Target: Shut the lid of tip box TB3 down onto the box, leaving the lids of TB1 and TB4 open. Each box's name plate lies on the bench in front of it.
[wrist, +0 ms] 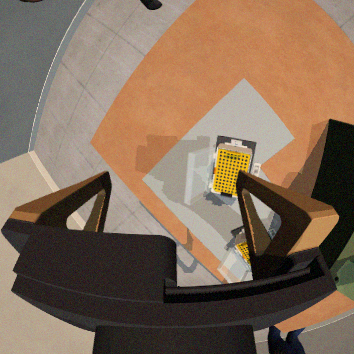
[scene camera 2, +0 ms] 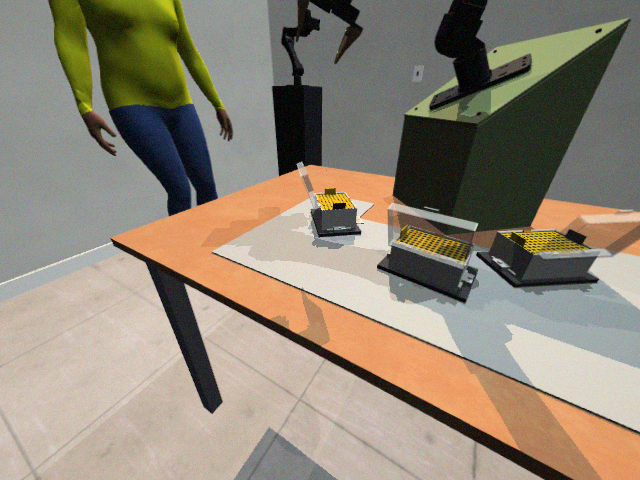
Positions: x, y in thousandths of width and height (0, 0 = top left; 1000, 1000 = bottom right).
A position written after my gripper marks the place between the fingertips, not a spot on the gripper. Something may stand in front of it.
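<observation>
Wrist view: my gripper (wrist: 490, 501), pale mat (wrist: 685, 321). Scene camera 2: the mat (scene camera 2: 888, 711).
</observation>
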